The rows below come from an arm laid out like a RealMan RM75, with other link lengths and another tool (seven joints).
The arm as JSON. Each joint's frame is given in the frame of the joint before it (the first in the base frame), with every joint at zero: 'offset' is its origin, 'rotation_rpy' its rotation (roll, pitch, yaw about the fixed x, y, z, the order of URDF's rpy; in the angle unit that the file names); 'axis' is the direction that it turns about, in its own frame. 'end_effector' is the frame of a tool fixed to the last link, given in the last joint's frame.
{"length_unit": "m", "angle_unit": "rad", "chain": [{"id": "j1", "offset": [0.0, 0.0, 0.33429], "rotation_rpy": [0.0, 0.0, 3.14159], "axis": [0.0, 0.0, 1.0]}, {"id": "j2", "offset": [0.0, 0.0, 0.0], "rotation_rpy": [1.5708, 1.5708, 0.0], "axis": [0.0, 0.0, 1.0]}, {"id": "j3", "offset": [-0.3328, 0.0, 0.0], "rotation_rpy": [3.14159, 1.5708, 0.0], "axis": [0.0, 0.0, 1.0]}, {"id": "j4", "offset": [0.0, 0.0, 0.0], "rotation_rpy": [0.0, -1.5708, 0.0], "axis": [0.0, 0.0, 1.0]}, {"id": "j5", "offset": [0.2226, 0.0, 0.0], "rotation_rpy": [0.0, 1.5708, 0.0], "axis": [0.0, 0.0, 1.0]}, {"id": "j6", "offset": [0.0, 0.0, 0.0], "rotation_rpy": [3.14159, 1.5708, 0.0], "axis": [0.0, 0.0, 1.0]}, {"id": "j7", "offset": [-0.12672, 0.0, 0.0], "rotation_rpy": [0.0, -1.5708, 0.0], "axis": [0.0, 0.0, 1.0]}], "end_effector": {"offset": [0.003, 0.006, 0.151], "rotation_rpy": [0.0, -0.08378, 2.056]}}
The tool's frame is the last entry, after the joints.
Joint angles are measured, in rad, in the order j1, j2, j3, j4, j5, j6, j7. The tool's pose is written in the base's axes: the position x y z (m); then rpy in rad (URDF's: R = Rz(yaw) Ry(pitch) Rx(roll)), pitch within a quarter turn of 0, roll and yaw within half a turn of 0. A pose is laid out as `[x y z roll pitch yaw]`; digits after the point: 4 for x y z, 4 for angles.
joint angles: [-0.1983, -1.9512, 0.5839, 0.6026, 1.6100, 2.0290, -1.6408]
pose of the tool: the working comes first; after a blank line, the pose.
Where each joint sits with the arm in this pose, in the base's axes (m; each line is computed from the numbers above, not from the rounded line before):
j1: 0.0000 0.0000 0.3343
j2: 0.0000 0.0000 0.3343
j3: -0.3030 0.0609 0.2107
j4: -0.3030 0.0609 0.2107
j5: -0.4945 0.1703 0.2404
j6: -0.4945 0.1703 0.2404
j7: -0.4064 0.2293 0.1710
the tool: -0.3014 0.2945 0.0840

[-0.3014 0.2945 0.0840 2.7055 1.0153 -3.0786]
